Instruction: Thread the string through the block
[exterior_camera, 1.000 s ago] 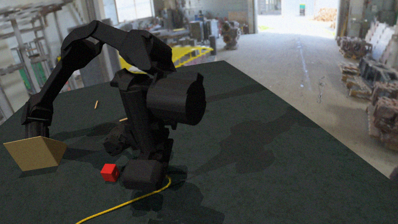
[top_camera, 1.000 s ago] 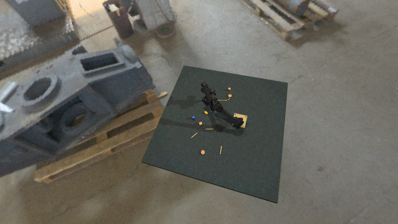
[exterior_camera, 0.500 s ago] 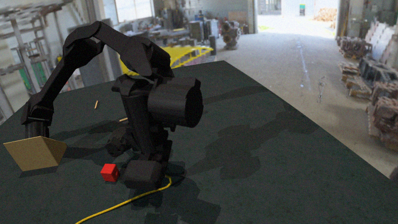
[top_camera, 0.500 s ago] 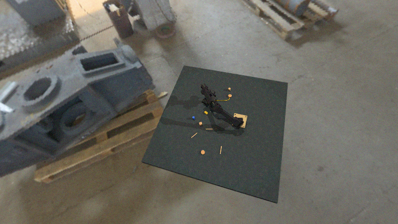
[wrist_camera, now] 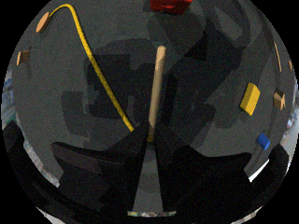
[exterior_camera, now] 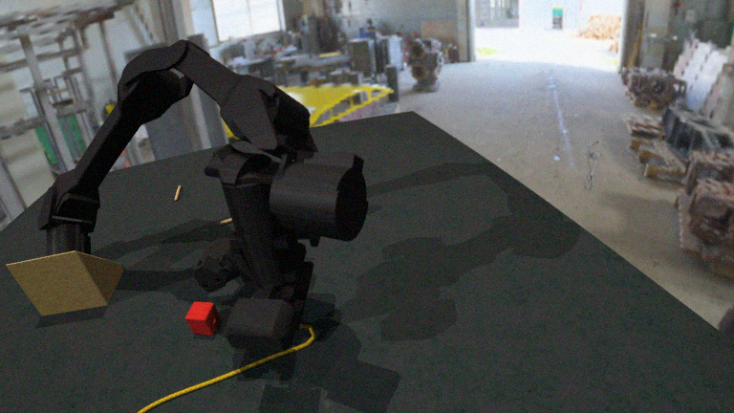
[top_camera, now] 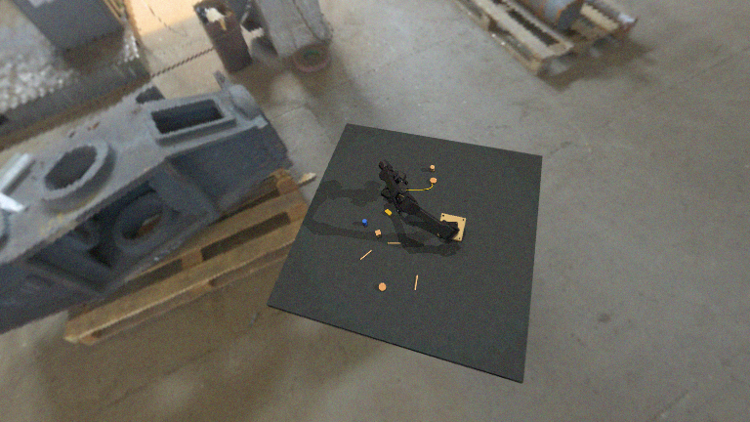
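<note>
Right now my gripper tip is 11 cm past the red block and 6 cm to the right of it. The rest, counted from my gripper tip: thin wooden stick: 1 cm behind, 1 cm to the left; round wooden button: 22 cm behind, 11 cm to the right, 1 cm below; yellow block: 2 cm ahead, 14 cm to the left, 1 cm below.
</note>
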